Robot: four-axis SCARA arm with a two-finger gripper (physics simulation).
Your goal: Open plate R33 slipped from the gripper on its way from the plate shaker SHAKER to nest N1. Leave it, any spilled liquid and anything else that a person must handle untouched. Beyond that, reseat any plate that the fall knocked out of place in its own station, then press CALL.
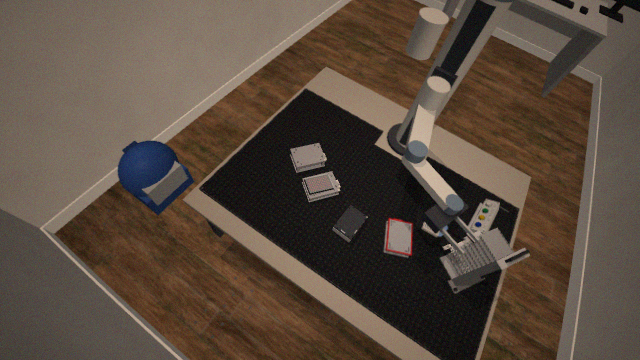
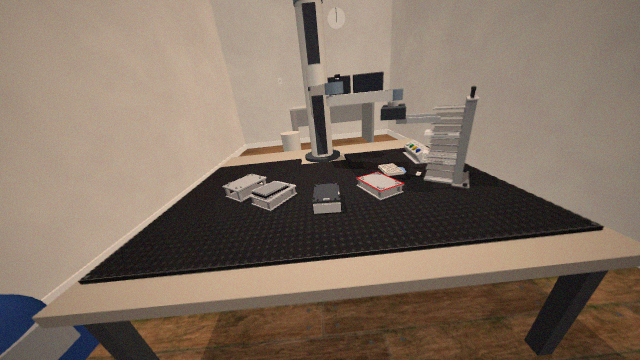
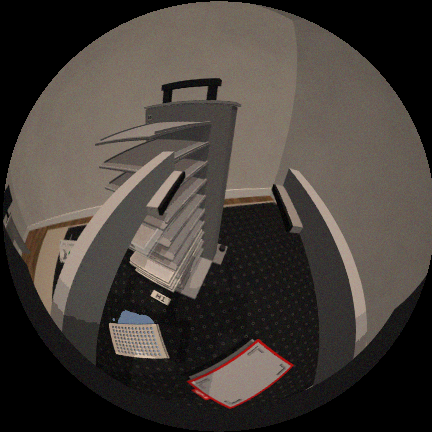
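Note:
White plate R33 lies on the mat with a blue spill along one edge. The shelf tower H1 holds several plates low down; one white plate at mid height sticks out past the shelf fronts. My gripper is at its narrow setting, holding nothing, a gap between its pads. It is level with the upper shelves, its fingertips close to the tower's front. The button panel has green, yellow and blue buttons; no CALL lettering is readable.
A red-outlined station stands beside the fallen plate. A dark-topped unit and two light stations stand further along the black mat. A small label lies before the tower.

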